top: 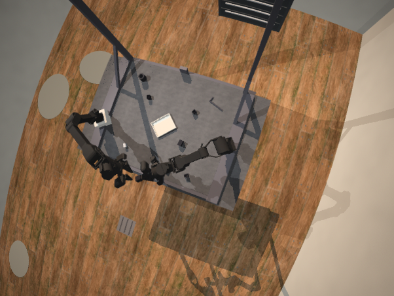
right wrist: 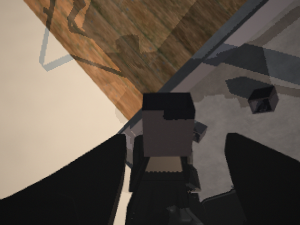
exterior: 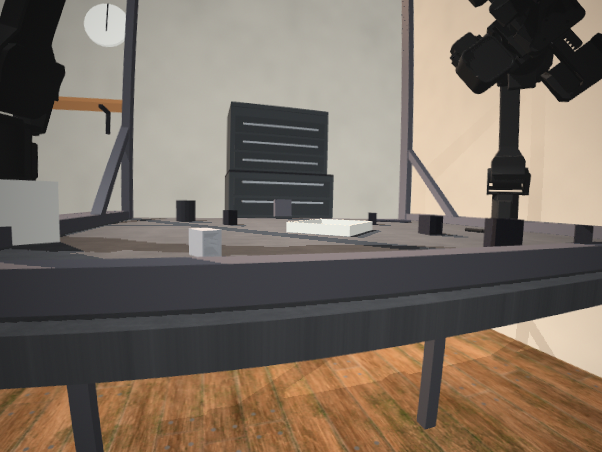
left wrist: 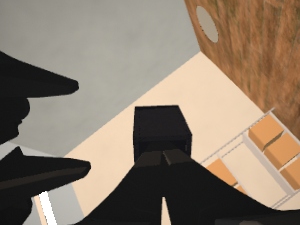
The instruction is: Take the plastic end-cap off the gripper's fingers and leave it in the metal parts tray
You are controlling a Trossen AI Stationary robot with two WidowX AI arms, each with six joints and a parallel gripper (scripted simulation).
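Right now my right hand is 2 cm short of the black plastic end-cap, 5 cm to the right of it and 6 cm above it. From my right hand the other things lie so: pale metal parts tray: 31 cm behind, 4 cm to the left, 29 cm below.
Now: left hand 30 mm to the left of the black plastic end-cap and 20 mm short of it. The rest, counted from my left hand: pale metal parts tray 310 mm behind, 240 mm below, 30 mm to the right.
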